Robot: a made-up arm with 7 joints. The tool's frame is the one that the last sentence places.
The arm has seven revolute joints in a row. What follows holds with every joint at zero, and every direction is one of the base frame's.
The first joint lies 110 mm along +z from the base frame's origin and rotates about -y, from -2.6 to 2.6 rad.
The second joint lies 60 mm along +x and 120 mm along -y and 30 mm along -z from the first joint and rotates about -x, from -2.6 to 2.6 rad.
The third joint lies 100 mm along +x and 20 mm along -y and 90 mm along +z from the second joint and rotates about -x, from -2.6 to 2.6 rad.
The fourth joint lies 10 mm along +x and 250 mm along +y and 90 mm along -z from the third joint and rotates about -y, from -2.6 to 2.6 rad.
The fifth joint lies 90 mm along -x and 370 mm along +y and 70 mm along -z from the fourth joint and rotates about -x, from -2.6 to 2.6 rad.
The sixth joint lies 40 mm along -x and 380 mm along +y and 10 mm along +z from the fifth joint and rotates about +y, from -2.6 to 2.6 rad.
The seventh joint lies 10 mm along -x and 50 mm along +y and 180 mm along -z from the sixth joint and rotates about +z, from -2.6 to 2.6 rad.
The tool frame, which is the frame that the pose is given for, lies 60 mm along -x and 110 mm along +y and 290 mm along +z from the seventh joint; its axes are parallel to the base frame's.
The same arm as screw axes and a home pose.
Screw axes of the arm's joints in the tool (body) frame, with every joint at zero. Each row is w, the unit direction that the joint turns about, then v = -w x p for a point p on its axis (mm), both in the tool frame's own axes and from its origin. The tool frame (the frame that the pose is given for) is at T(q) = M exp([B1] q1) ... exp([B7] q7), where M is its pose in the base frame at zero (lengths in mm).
B1: w 0 -1 0 v -20 0 -30
B2: w -1 0 0 v 0 50 -1140
B3: w -1 0 0 v 0 -40 -1160
B4: w 0 -1 0 v -50 0 -200
B5: w -1 0 0 v 0 120 -540
B6: w 0 1 0 v 110 0 70
B7: w 0 0 1 v -110 -60 0
M: xyz -30 1020 130 (mm) rpy 0 0 0 (deg, as in URDF)
Joint limits (deg, base to tool): -148.97..148.97 -148.97..148.97 -148.97..148.97 -148.97..148.97 -148.97..148.97 -148.97..148.97 -148.97..148.97

